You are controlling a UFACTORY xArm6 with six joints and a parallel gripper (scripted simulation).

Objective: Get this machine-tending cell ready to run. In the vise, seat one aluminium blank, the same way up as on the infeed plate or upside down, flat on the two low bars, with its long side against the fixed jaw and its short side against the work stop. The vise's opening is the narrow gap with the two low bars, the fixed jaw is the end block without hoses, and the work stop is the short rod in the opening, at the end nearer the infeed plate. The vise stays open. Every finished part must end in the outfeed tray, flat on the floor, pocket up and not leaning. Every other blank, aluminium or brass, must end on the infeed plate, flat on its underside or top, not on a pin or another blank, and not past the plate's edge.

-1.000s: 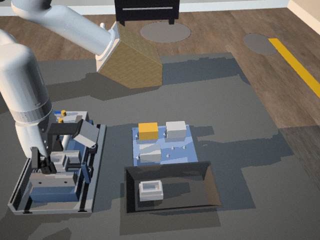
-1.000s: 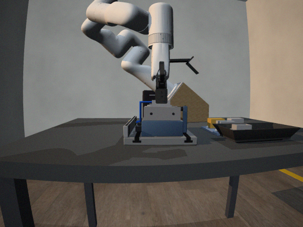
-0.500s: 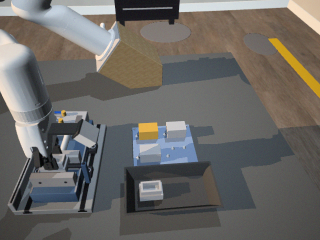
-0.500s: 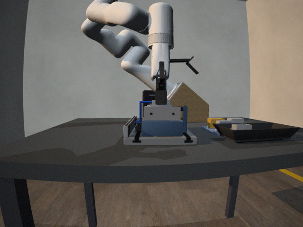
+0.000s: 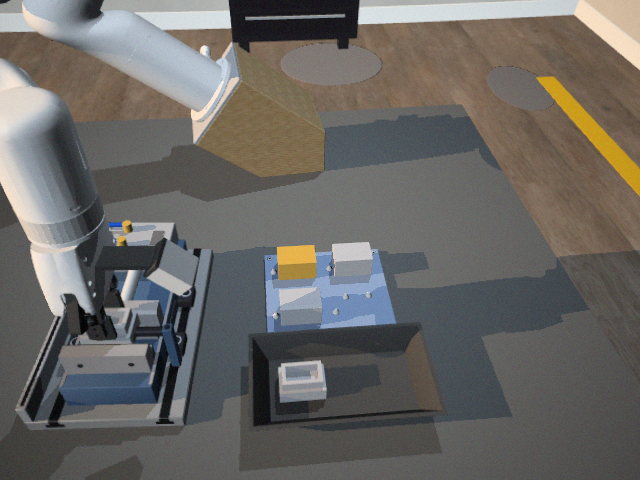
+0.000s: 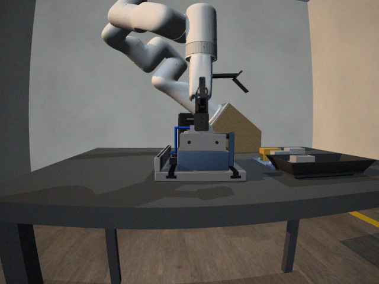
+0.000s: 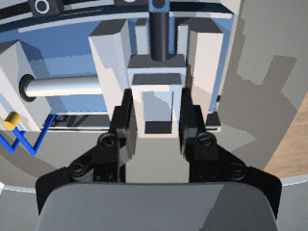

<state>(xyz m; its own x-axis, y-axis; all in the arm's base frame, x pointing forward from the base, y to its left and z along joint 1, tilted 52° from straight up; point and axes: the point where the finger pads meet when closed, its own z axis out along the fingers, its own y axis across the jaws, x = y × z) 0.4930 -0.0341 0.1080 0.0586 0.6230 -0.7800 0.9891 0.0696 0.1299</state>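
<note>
Right now the fixed jaw is 40 mm below my hand and 30 mm ahead of it. From my hand the other things lie so: cylinder block 160 mm behind, 40 mm below, 10 mm to the left; then work stop rod 50 mm to the left, 30 mm below, 10 mm ahead; then cylinder rod 90 mm behind, 40 mm below, 10 mm to the left.
</note>
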